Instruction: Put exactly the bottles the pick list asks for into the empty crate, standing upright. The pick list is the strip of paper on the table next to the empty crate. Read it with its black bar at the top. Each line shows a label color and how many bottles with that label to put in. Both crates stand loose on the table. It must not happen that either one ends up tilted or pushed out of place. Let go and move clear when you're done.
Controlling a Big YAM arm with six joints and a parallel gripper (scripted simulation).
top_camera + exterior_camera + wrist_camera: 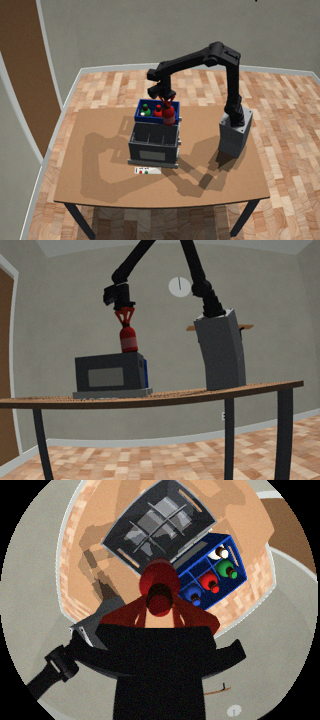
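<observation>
Now: hand 10 mm past the red-labelled bottle and 60 mm above it. Also, from my hand: blue-labelled bottle 20 mm behind, 190 mm to the right, 250 mm below; then grey crate 70 mm ahead, 80 mm to the left, 250 mm below; then green-labelled bottle 160 mm ahead, 200 mm to the right, 250 mm below.
</observation>
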